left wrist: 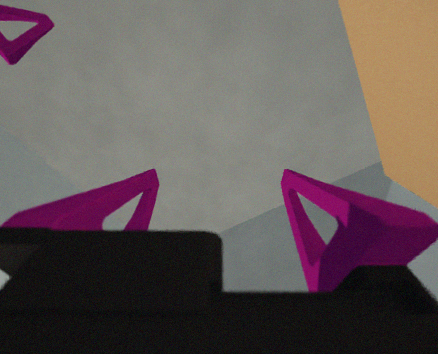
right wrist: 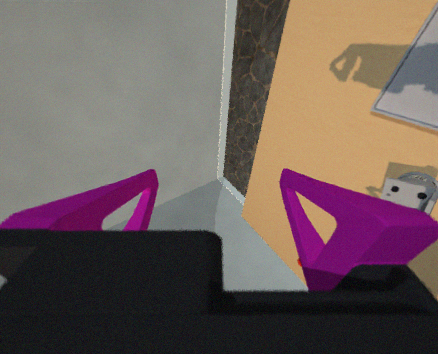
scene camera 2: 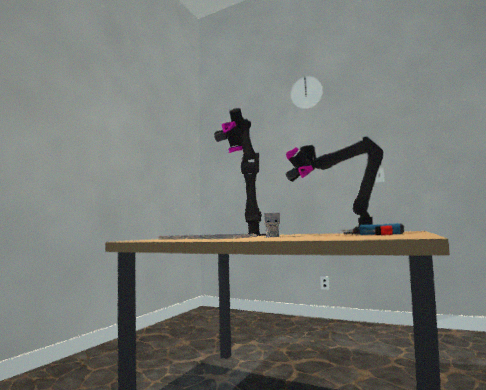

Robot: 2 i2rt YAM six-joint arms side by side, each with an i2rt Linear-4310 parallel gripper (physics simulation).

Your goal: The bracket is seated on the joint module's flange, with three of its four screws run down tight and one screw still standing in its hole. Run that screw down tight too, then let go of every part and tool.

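Frame: origin at the left arm's base, x right, y ahead, z up, level; millimetres.
Seen in the pictures: left gripper, fingertip midpoint: (left wrist: pixel 219 176) (scene camera 2: pixel 293 160); right gripper, fingertip midpoint: (right wrist: pixel 218 176) (scene camera 2: pixel 227 142).
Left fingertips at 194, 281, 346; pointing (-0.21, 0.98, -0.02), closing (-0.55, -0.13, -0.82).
Pixels of each thing's top centre, then the offset from my left fingertips to it, as dx, dy, dz.
- joint module, middle of its top: (scene camera 2: pixel 272 222) +80, +72, -282
- red electric screwdriver, middle of its top: (scene camera 2: pixel 377 226) -362, -20, -312
- flat grey tray, middle of its top: (scene camera 2: pixel 207 234) +372, +212, -330
The bracket (scene camera 2: pixel 272 218) (right wrist: pixel 407 192) sits on top of the joint module (scene camera 2: pixel 272 230), which stands on the table. Two dark screw spots show on the bracket in the right wrist view; the magenta finger hides part of it, and how far each screw is down cannot be told. A blue and red electric screwdriver (scene camera 2: pixel 381 229) lies on the table at the right. My left gripper (scene camera 2: pixel 298 162) (left wrist: pixel 219 176) is open and empty, high above the table, up and to the right of the bracket. My right gripper (scene camera 2: pixel 231 136) (right wrist: pixel 218 176) is open and empty, high up and left of the bracket.
A flat grey tray (scene camera 2: pixel 200 236) (right wrist: pixel 425 117) lies on the table (scene camera 2: pixel 280 246) (left wrist: pixel 400 75) (right wrist: pixel 310 100), left of the joint module in the scene view. One magenta finger of the right arm shows at the top left of the left wrist view. Walls stand behind both arms.
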